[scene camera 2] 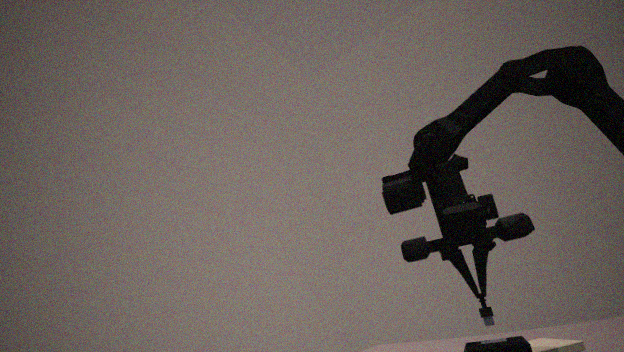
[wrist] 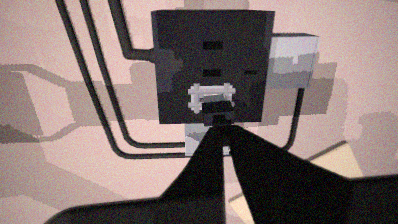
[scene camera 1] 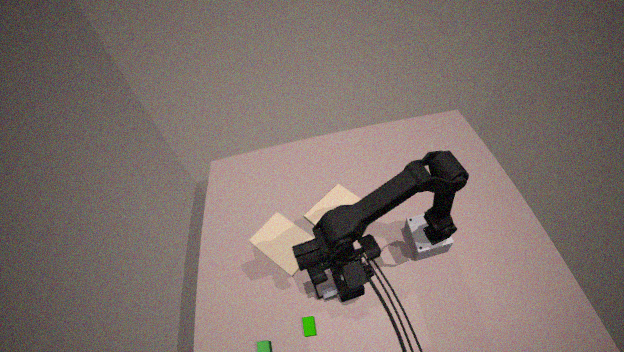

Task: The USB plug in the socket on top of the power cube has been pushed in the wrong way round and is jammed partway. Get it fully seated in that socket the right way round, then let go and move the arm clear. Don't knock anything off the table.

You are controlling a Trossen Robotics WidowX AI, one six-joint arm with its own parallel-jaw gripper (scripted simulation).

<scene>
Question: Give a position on a USB plug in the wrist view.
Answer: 216, 111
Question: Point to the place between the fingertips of my gripper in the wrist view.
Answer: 223, 134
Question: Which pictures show my gripper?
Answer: Scene camera 2, the wrist view and scene camera 1: all of them.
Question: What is my gripper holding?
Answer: A USB plug.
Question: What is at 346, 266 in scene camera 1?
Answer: My gripper.
</scene>
